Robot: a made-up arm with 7 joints. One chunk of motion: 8 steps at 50 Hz.
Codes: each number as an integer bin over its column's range. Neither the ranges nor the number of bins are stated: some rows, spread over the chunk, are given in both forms.
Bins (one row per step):
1: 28 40 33 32 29 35 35
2: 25 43 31 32 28 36 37
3: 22 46 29 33 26 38 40
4: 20 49 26 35 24 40 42
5: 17 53 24 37 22 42 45
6: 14 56 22 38 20 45 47
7: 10 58 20 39 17 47 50
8: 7 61 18 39 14 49 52
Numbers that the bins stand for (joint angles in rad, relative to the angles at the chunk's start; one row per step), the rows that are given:
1: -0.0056 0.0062 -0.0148 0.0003 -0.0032 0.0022 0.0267
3: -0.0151 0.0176 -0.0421 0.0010 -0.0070 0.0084 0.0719
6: -0.0278 0.0367 -0.0898 0.0041 -0.0146 0.0229 0.1352
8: -0.0389 0.0462 -0.1171 0.0048 -0.0222 0.0311 0.1805
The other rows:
2: -0.0103 0.0119 -0.0284 0.0003 -0.0044 0.0043 0.0448
4: -0.0183 0.0233 -0.0625 0.0022 -0.0095 0.0125 0.0900
5: -0.0230 0.0310 -0.0762 0.0035 -0.0121 0.0167 0.1171
7: -0.0341 0.0405 -0.1035 0.0048 -0.0184 0.0270 0.1624

